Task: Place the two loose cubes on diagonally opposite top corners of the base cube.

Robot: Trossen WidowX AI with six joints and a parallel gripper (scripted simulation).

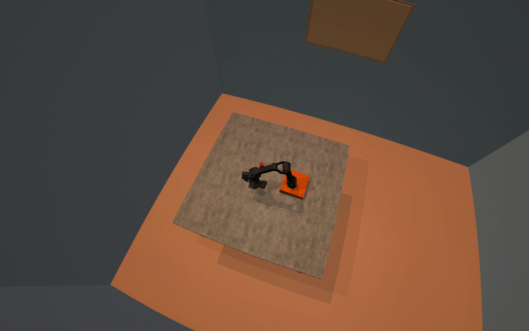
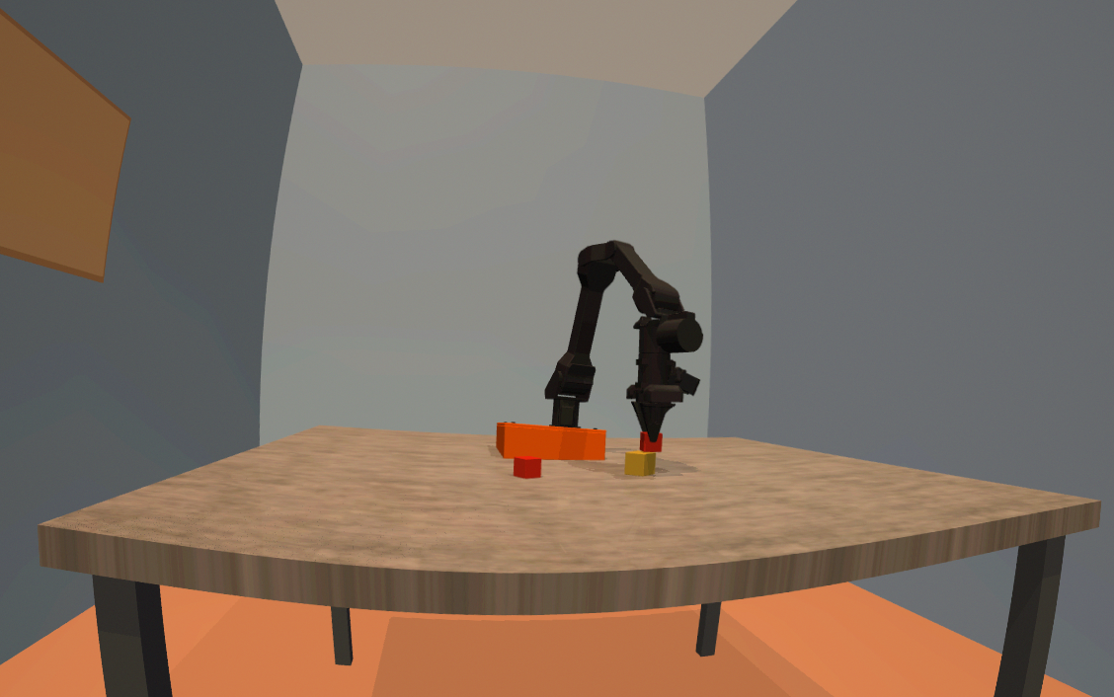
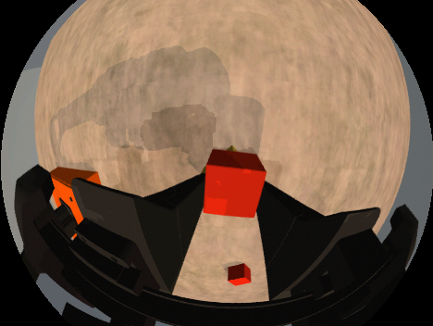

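The yellow cube lies 40 mm below my gripper tip and 20 mm to the right of it.
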